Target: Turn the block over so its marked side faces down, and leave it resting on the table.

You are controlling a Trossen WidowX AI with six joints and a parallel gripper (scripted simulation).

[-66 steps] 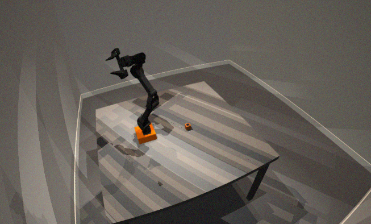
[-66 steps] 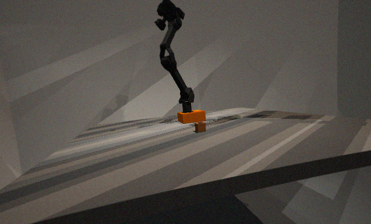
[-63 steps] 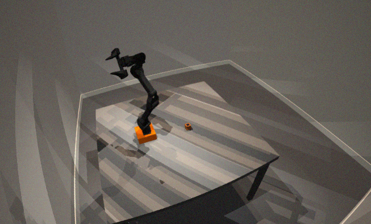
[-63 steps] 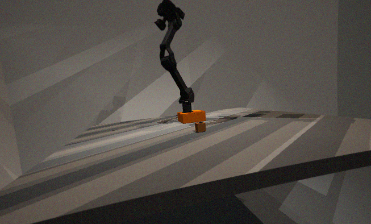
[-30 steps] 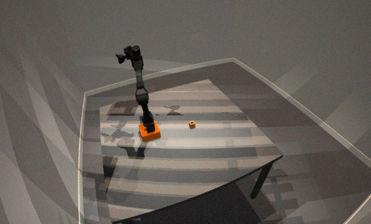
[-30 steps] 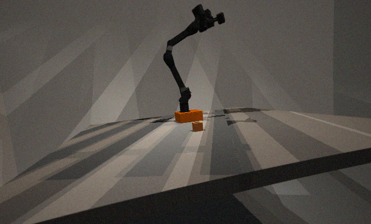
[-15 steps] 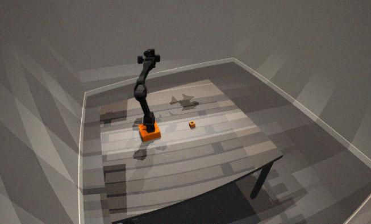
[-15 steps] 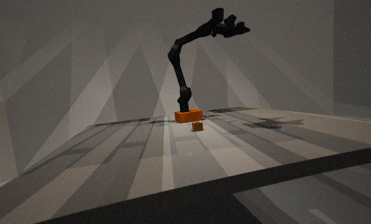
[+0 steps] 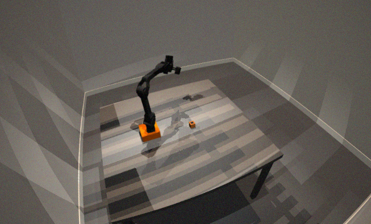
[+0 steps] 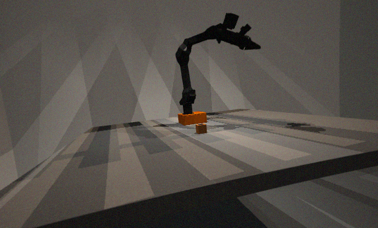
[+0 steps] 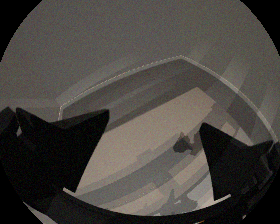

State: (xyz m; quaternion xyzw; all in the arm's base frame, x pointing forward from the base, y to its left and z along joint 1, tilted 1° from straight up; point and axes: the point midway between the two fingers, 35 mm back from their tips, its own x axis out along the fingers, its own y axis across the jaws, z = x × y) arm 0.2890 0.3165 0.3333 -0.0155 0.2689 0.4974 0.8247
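The small orange block is 50 mm ahead of my gripper tip, 360 mm to the right of it and 360 mm below it.
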